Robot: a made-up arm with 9 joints. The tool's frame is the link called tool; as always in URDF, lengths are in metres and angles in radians.
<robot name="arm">
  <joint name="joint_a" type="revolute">
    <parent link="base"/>
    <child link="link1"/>
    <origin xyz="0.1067 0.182 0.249" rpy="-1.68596 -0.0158 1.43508"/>
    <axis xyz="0 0 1"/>
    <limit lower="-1.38" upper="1.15" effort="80" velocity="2.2"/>
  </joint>
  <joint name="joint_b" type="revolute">
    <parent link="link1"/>
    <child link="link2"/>
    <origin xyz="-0.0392 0.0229 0.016" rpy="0 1.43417 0"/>
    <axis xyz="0 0 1"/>
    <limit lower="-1.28" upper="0.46" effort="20" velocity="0.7"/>
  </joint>
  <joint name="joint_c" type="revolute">
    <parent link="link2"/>
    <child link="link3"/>
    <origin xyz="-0.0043 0.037 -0.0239" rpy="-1.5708 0 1.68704"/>
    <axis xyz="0 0 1"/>
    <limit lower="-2.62" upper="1.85" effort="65" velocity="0.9"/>
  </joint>
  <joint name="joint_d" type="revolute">
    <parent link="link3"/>
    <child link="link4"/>
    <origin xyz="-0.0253 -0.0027 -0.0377" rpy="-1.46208 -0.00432 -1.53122"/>
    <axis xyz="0 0 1"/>
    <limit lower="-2.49" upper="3.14" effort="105" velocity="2.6"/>
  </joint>
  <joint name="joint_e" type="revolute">
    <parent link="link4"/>
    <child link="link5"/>
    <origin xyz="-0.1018 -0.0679 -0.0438" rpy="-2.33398 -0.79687 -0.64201"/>
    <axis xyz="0 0 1"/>
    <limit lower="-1.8" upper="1.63" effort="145" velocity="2.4"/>
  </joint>
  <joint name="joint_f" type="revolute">
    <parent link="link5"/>
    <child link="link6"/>
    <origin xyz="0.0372 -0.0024 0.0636" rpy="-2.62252 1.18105 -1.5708"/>
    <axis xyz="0 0 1"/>
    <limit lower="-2.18" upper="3.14" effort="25" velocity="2.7"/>
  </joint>
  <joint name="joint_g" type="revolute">
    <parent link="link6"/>
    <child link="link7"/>
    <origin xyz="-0.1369 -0.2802 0.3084" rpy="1.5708 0 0.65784"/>
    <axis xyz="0 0 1"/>
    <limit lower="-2.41" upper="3.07" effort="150" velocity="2.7"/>
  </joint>
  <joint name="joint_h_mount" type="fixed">
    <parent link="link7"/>
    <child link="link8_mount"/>
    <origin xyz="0.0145 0.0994 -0.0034" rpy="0 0 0"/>
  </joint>
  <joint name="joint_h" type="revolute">
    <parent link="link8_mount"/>
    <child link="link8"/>
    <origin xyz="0.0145 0.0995 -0.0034" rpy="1.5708 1.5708 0"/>
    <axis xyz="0 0 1"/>
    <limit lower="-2.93" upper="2.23" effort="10" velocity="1.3"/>
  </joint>
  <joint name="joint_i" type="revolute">
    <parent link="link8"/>
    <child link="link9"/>
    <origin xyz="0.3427 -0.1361 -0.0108" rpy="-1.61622 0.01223 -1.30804"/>
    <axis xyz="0 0 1"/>
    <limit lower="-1.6" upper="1.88" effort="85" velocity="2.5"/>
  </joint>
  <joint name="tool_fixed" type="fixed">
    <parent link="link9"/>
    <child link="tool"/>
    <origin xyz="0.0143 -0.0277 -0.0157" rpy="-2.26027 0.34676 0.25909"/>
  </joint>
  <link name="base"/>
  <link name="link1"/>
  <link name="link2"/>
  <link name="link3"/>
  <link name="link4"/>
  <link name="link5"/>
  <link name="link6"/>
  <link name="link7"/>
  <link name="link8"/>
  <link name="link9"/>
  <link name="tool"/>
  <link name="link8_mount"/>
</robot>
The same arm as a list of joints. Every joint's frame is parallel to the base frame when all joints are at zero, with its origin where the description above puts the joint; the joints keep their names.
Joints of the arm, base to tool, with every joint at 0 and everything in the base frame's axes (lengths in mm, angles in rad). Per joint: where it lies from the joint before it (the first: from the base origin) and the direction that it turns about. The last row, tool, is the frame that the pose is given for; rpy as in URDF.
joint_a: axis -0.983996 0.136199 -0.1149 origin 106.7 182 249
joint_b: axis 0 1 0 origin -18.4 -36.7 -25.2
joint_c: axis -1 0 0 origin 0 -23.9 -37.2
joint_d: axis -0.1085 -0.0398 -0.993299 origin 37.7 2.7 25.3
joint_e: axis 0.329905 0.847212 0.416406 origin -62.3 -100 54.9
joint_f: axis -1 0 0 origin 4.5 73.6 -0.5
joint_g: axis 0 0 -1 origin -308.4 279.6 -138
joint_h: axis 1 0 0 origin -198.9 -29 6.8
joint_i: axis -0.045402 -0.26001 0.964538 origin -10.8 136.1 342.7
tool: origin 28.2 17.9 -10.1 rpy -2.3731 0.1032 1.8107
Joint limits (rad, base to tool): -1.38..1.15 -1.28..0.46 -2.62..1.85 -2.49..3.14 -1.8..1.63 -2.18..3.14 -2.41..3.07 -2.93..2.23 -1.6..1.88

